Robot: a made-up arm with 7 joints. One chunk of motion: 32 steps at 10 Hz.
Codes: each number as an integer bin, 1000 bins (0 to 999) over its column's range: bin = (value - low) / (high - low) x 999, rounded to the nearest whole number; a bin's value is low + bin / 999 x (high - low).
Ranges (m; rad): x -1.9..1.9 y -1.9..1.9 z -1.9..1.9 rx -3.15..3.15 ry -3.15..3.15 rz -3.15..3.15
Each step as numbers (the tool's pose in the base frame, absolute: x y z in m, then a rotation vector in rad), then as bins.
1 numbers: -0.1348 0.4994 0.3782 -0.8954 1.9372 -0.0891
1 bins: 464 631 599 358 807 485
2 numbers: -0.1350 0.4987 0.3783 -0.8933 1.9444 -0.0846
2 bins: 464 631 599 358 808 486
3 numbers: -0.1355 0.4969 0.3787 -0.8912 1.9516 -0.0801
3 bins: 464 630 599 358 809 487
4 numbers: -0.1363 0.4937 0.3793 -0.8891 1.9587 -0.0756
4 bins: 464 629 599 359 810 488
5 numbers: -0.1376 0.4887 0.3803 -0.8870 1.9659 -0.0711
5 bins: 463 628 599 359 811 488
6 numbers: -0.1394 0.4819 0.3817 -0.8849 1.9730 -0.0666
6 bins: 463 626 600 359 812 489
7 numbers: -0.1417 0.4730 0.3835 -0.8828 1.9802 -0.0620
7 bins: 462 624 600 360 814 490
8 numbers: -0.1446 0.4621 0.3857 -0.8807 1.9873 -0.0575
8 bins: 461 621 601 360 815 490
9 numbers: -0.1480 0.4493 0.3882 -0.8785 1.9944 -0.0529
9 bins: 461 618 602 360 816 491
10 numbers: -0.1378 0.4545 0.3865 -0.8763 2.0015 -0.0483
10 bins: 463 619 601 361 817 492
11 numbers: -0.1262 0.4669 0.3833 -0.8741 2.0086 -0.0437
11 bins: 466 622 600 361 818 493
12 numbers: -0.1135 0.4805 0.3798 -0.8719 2.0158 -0.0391
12 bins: 470 626 599 361 819 493
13 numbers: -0.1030 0.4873 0.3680 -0.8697 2.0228 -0.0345
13 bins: 472 628 596 362 820 494
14 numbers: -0.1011 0.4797 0.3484 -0.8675 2.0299 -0.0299
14 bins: 473 626 591 362 821 495
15 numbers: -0.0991 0.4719 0.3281 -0.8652 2.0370 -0.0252
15 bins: 473 624 586 362 823 496
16 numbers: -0.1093 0.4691 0.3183 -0.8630 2.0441 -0.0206
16 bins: 471 623 583 363 824 496
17 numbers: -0.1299 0.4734 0.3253 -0.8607 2.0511 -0.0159
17 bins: 465 624 585 363 825 497
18 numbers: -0.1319 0.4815 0.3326 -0.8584 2.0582 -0.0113
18 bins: 465 626 587 363 826 498
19 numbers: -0.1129 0.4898 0.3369 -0.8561 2.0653 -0.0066
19 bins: 470 628 588 364 827 498
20 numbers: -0.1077 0.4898 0.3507 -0.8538 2.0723 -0.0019
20 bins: 471 628 592 364 828 499
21 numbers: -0.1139 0.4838 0.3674 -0.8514 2.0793 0.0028
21 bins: 470 627 596 364 829 500
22 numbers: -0.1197 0.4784 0.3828 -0.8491 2.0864 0.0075
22 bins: 468 625 600 365 830 501
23 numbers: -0.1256 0.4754 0.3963 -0.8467 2.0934 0.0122
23 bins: 466 624 604 365 831 501
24 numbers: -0.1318 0.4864 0.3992 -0.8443 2.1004 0.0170
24 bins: 465 627 604 366 833 502
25 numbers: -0.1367 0.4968 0.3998 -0.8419 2.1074 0.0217
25 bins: 464 630 605 366 834 503
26 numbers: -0.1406 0.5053 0.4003 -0.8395 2.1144 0.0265
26 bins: 463 632 605 366 835 504
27 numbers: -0.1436 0.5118 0.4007 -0.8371 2.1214 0.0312
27 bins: 462 634 605 367 836 504
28 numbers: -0.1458 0.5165 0.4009 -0.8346 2.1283 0.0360
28 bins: 461 635 605 367 837 505
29 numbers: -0.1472 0.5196 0.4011 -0.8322 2.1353 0.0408
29 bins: 461 636 605 368 838 506
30 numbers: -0.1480 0.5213 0.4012 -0.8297 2.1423 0.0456
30 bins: 461 637 605 368 839 507
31 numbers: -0.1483 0.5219 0.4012 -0.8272 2.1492 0.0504
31 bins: 461 637 605 368 840 507
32 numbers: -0.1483 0.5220 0.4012 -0.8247 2.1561 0.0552
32 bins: 461 637 605 369 841 508
